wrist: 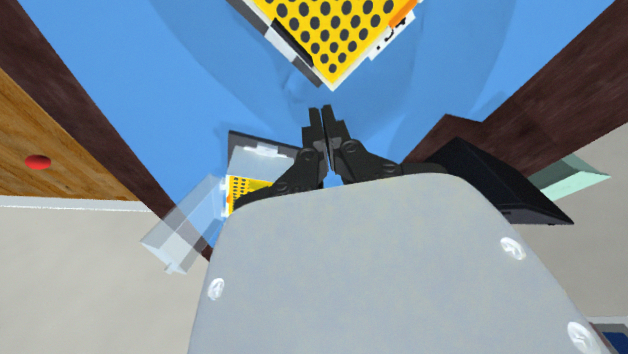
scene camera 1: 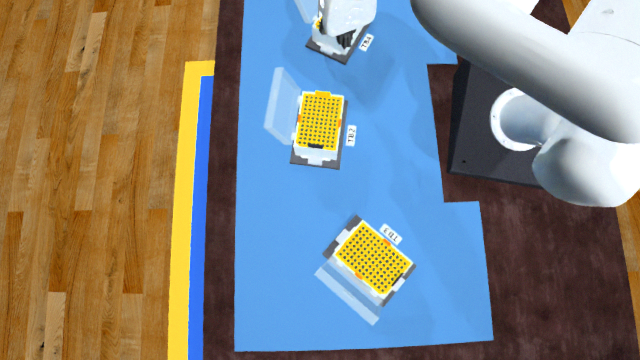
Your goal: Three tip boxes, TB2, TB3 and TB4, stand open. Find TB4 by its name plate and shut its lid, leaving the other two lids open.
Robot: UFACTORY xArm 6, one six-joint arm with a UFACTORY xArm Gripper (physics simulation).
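Pixels of known places: gripper, between the fingertips: [wrist: 321, 123] [scene camera 1: 344, 42]; arm's base, origin of its link: [scene camera 1: 519, 119].
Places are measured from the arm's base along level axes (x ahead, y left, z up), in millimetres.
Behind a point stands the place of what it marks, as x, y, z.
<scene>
TB4 [scene camera 1: 325, 44] [wrist: 335, 35] is at the top of the scene view, partly hidden by the arm's wrist; its name plate [scene camera 1: 366, 42] {314, -193, -74} [wrist: 392, 36] {308, -194, -74} is beside it. Part of its clear lid [scene camera 1: 304, 10] {453, -189, 26} shows standing open on the left. My gripper [scene camera 1: 345, 39] {365, -131, 5} [wrist: 321, 123] {365, -131, 5} is shut and empty, over the box in the scene view; its height is hard to tell. TB2 [scene camera 1: 320, 120] {398, 38, -19} [wrist: 245, 187] {418, 5, -19} has its clear lid [scene camera 1: 282, 107] {470, 34, 19} [wrist: 190, 225] {473, 35, 26} open to the left. TB3 [scene camera 1: 375, 257] {273, 294, -19} has its lid [scene camera 1: 347, 292] {324, 356, 74} open towards the lower left.
The boxes stand on a blue mat [scene camera 1: 280, 225] {459, 245, -77} [wrist: 150, 100] {530, -57, -76} on a dark brown table top [scene camera 1: 540, 260] {-78, 270, -79}. The dark robot base [scene camera 1: 475, 125] {89, 20, -12} [wrist: 500, 185] {110, -127, 19} is right of the mat. The arm [scene camera 1: 510, 60] {256, 194, 463} crosses the upper right of the scene view.
</scene>
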